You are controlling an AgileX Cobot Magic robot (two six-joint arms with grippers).
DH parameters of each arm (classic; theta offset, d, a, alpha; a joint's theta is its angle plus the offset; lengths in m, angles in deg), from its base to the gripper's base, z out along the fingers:
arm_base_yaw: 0 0.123 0 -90
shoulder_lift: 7.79 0 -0.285 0
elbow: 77.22 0 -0.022 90
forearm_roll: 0 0.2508 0 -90
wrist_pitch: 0 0 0.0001 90
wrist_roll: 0 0.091 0 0
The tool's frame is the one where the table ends.
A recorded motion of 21 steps. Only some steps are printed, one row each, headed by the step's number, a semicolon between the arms.
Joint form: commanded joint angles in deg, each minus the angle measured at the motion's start. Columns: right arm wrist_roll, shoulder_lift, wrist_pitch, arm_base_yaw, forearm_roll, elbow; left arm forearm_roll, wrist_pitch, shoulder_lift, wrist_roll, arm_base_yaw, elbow.
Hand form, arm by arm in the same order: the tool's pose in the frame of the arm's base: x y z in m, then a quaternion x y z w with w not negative. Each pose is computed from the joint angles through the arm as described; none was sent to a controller.
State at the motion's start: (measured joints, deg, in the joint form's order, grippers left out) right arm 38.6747 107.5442 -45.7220 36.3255 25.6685 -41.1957; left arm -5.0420 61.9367 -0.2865 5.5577 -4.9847 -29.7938
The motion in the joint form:
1: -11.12 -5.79 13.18 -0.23 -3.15 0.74; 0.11 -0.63 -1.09 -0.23 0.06 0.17
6: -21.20 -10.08 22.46 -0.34 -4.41 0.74; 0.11 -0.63 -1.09 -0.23 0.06 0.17
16: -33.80 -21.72 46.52 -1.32 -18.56 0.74; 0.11 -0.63 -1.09 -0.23 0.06 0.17
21: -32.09 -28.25 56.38 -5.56 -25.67 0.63; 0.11 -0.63 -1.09 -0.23 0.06 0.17
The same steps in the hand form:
1: 0.2800 0.1810 0.1563 0.13353 0.83370 0.28422 0.45424; -0.0117 -0.0059 0.2813 0.07815 0.84047 -0.04106 0.53462
6: 0.2702 0.1801 0.1684 0.04452 0.86419 0.24628 0.43650; -0.0117 -0.0059 0.2813 0.07815 0.84047 -0.04106 0.53462
16: 0.2388 0.1675 0.2017 -0.18207 0.89219 0.16550 0.37876; -0.0117 -0.0059 0.2813 0.07815 0.84047 -0.04106 0.53462
21: 0.2331 0.1387 0.2229 -0.19310 0.90140 0.12409 0.36714; -0.0117 -0.0059 0.2813 0.07815 0.84047 -0.04106 0.53462

